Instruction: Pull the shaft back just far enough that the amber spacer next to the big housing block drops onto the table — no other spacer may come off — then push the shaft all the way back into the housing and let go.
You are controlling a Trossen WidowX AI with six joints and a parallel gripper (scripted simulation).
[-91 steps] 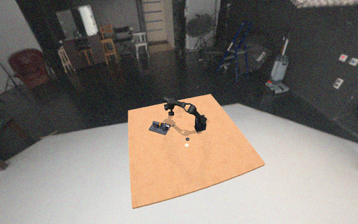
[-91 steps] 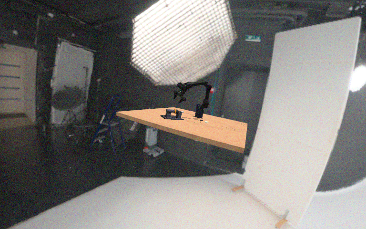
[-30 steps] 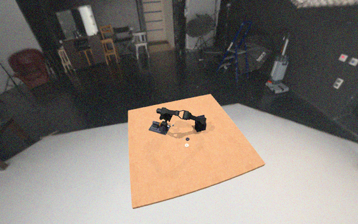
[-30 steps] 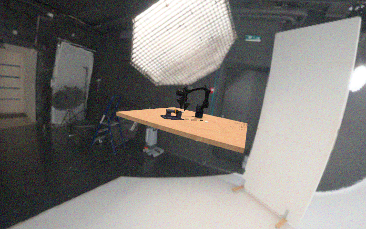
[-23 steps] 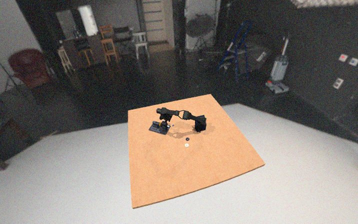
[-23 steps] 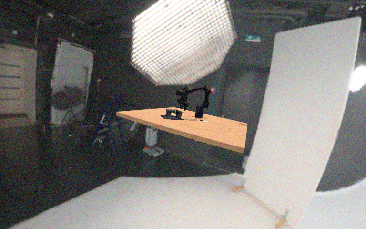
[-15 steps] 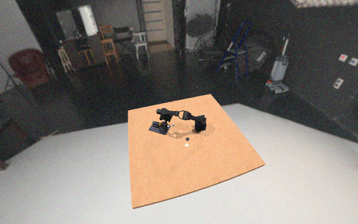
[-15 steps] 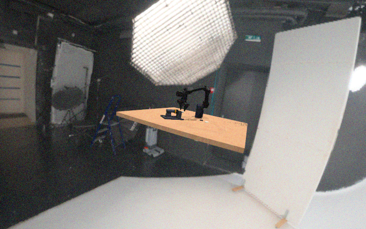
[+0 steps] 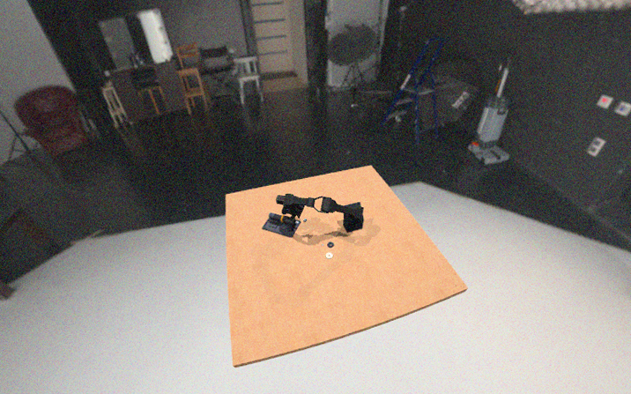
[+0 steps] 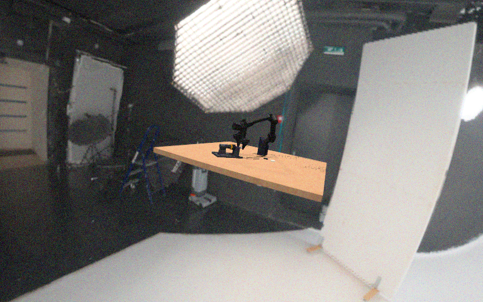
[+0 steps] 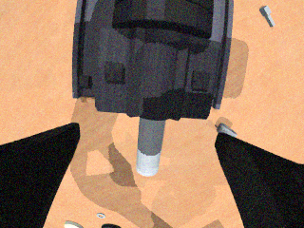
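My gripper tip is 50 mm short of the light grey shaft, 40 mm to the left of it and 10 mm below it. The rest, counted from my gripper tip: amber spacer 70 mm ahead, 60 mm to the right, 10 mm above; dark grey support block 100 mm ahead, 80 mm to the right, 20 mm below.
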